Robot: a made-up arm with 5 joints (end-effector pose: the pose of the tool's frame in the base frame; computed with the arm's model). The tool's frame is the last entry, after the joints. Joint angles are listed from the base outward.
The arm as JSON. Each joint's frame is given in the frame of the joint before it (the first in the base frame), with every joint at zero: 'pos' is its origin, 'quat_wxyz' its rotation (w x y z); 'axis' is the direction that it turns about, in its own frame. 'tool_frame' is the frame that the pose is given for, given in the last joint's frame.
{
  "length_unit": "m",
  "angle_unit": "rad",
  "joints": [
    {
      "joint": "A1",
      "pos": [
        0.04,
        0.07,
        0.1
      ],
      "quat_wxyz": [
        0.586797,
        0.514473,
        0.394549,
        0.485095
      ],
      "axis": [
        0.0,
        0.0,
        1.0
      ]
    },
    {
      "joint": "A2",
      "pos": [
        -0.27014,
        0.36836,
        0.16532
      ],
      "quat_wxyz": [
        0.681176,
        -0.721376,
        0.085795,
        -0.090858
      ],
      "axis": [
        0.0,
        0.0,
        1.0
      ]
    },
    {
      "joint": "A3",
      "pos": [
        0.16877,
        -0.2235,
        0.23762
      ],
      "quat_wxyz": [
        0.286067,
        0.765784,
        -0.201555,
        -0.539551
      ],
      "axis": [
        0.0,
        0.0,
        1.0
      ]
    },
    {
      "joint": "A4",
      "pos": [
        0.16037,
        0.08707,
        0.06
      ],
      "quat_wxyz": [
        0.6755,
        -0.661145,
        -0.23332,
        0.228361
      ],
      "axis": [
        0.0,
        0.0,
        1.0
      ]
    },
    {
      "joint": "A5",
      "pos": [
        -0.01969,
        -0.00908,
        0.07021
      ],
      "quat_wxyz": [
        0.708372,
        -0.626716,
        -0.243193,
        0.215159
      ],
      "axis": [
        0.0,
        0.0,
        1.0
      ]
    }
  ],
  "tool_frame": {
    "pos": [
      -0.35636,
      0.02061,
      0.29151
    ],
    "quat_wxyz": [
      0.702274,
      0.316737,
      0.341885,
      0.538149
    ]
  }
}
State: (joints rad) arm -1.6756 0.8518 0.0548 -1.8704 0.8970
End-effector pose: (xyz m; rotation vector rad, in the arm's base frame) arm 0.4427 0.7159 -0.4751 -0.5489 2.2173 -1.7678
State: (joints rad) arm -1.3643 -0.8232 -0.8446 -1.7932 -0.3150
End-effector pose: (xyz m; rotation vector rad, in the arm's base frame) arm 0.8551 0.2500 0.3178 -0.0465 0.8565 -2.3339
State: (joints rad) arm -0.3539 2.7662 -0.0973 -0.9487 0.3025
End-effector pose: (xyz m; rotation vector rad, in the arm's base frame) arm -0.2750 -0.0557 1.0722 1.8986 -0.8425 -1.3955
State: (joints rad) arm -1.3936 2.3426 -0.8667 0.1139 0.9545
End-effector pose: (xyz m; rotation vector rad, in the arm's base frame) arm 0.0093 0.9224 0.1272 -0.0156 -0.2832 -0.3369
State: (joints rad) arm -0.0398 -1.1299 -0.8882 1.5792 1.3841
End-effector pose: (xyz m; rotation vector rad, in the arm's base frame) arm 0.0509 -0.7745 0.9763 -1.6528 1.3938 1.8189
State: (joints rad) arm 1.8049 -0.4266 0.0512 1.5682 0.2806
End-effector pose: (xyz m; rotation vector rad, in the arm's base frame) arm 0.5462 -0.5408 -0.6839 -0.8097 -1.0180 0.9688
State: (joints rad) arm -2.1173 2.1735 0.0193 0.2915 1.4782
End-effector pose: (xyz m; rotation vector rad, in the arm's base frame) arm 0.2591 0.8558 -0.3902 -0.1927 -0.2920 -0.7178
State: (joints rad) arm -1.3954 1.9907 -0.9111 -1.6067 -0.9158
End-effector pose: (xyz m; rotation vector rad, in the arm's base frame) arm -0.3301 0.3631 0.5119 2.3573 -1.3484 -0.5164
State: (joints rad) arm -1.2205 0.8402 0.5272 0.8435 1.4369
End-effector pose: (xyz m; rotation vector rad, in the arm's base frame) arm 0.3873 0.7791 0.6406 1.5066 -0.9278 -0.3806
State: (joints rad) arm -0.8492 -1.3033 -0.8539 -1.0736 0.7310
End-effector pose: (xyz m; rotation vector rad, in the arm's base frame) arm 0.6641 0.3175 1.1106 1.1335 1.6757 -0.5689
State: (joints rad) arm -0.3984 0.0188 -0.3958 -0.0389 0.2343
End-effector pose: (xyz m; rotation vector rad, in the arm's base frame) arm 0.1398 0.2187 0.9273 -0.9597 1.9857 0.8536
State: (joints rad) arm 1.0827 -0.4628 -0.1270 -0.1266 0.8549
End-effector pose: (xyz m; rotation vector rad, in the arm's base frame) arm 0.0661 -0.8512 0.4496 -0.1157 1.0842 1.6645
